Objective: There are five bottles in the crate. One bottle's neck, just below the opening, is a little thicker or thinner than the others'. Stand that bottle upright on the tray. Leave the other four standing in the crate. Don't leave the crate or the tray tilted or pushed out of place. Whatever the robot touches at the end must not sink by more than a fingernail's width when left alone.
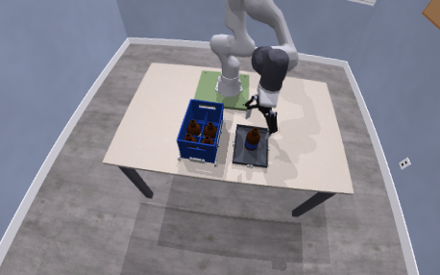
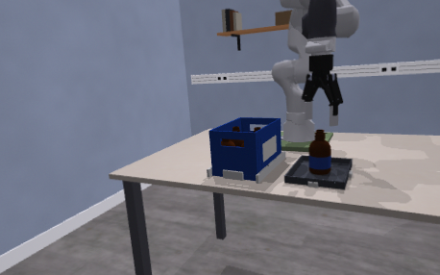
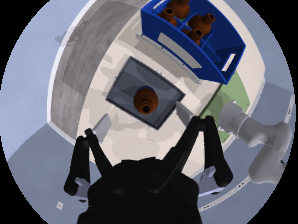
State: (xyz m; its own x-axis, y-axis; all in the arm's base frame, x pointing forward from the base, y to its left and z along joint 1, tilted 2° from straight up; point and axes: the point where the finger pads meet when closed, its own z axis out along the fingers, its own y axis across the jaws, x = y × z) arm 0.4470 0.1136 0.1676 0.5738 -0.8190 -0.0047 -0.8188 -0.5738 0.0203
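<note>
Right now my hand is 1 cm past the bottle and 11 cm above it. Also, from my hand: blue crate (5 cm behind, 27 cm to the right, 12 cm below); then dark tray (1 cm behind, 19 cm below).
</note>
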